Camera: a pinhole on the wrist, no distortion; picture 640 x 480 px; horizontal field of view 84.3 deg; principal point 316.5 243.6 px. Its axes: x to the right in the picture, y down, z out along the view. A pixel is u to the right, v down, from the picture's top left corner.
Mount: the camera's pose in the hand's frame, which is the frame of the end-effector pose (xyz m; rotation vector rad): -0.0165 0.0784 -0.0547 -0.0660 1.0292 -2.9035
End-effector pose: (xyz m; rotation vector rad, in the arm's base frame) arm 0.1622 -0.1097 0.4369 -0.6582 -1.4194 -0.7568
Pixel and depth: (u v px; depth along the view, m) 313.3 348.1 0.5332
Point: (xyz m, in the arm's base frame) -0.2957 -0.1381 0.4627
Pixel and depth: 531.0 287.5 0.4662
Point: -0.2280 -0.0442 0.1732
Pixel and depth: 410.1 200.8 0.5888
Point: -0.3091 0.1038 0.3123
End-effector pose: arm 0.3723 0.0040 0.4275 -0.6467 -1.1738 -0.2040
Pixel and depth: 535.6 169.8 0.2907
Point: 0.1002 0.0367 0.3386
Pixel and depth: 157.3 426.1 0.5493
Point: 0.1109 -0.2165 0.8899
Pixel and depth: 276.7 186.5 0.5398
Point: -0.0180 0.1032 0.6586
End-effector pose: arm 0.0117 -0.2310 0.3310 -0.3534 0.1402 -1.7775
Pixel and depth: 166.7 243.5 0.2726
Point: -0.0414 -0.3077 0.5197
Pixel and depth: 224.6 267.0 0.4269
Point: -0.1215 -0.2756 0.6507
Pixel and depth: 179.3 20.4 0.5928
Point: 0.1759 -0.3989 0.9670
